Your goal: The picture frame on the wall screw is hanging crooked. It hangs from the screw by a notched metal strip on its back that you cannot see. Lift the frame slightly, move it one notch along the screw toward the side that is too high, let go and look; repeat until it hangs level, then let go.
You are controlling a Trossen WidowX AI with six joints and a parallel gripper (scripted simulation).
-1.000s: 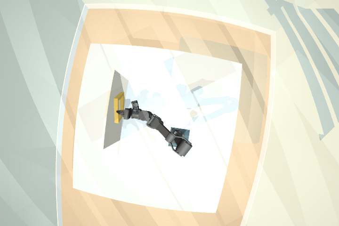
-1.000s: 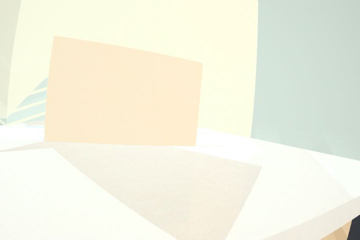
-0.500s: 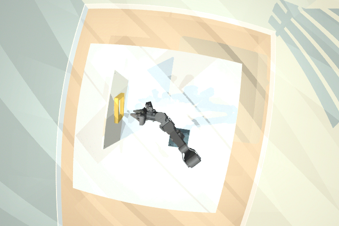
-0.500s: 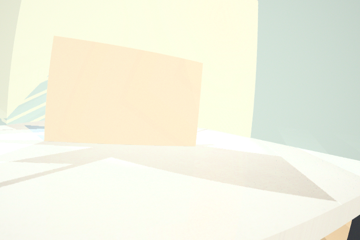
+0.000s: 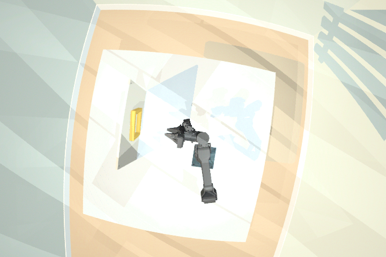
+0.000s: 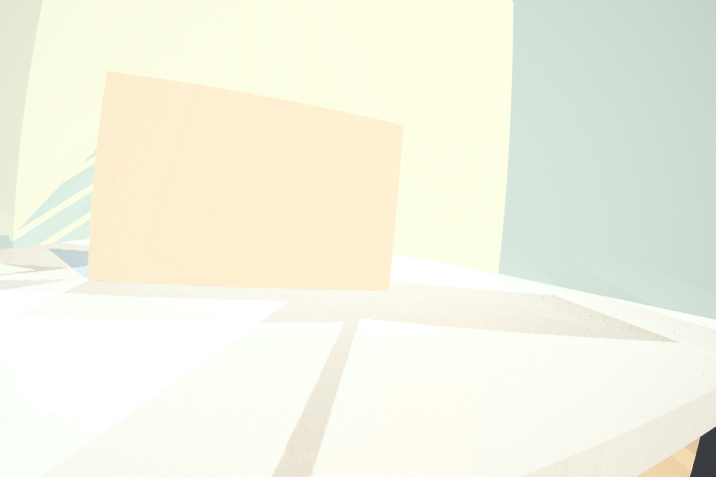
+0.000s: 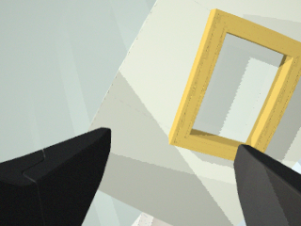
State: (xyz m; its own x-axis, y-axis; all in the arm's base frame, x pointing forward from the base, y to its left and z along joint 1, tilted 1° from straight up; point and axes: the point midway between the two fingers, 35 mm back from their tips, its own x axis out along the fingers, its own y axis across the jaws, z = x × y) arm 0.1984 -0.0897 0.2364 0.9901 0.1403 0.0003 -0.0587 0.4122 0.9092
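Now: gripper tip 20 cm short of the picture frame, 9 cm above it and 1 cm to the right of it. From my gripper tip the other things lie so: grey wall panel (21 cm ahead, 10 cm below, 3 cm to the left).
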